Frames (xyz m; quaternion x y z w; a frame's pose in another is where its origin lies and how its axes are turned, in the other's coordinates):
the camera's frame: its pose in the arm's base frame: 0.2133 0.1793 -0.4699 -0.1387 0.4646 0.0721 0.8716
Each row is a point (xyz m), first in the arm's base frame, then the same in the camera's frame.
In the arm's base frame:
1: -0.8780 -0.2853 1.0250
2: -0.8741 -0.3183 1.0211
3: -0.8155 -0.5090 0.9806
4: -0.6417 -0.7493 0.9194
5: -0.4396 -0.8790 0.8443
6: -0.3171 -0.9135 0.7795
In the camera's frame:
1: -1.8480 -0.4254 -0.2135
2: -1.8425 -0.4571 -0.2227
3: -1.7755 -0.6463 -0.2567
4: -1.6270 -0.9084 -0.2260
5: -1.4515 -1.0701 -0.1462
6: -1.3293 -1.1228 -0.0945

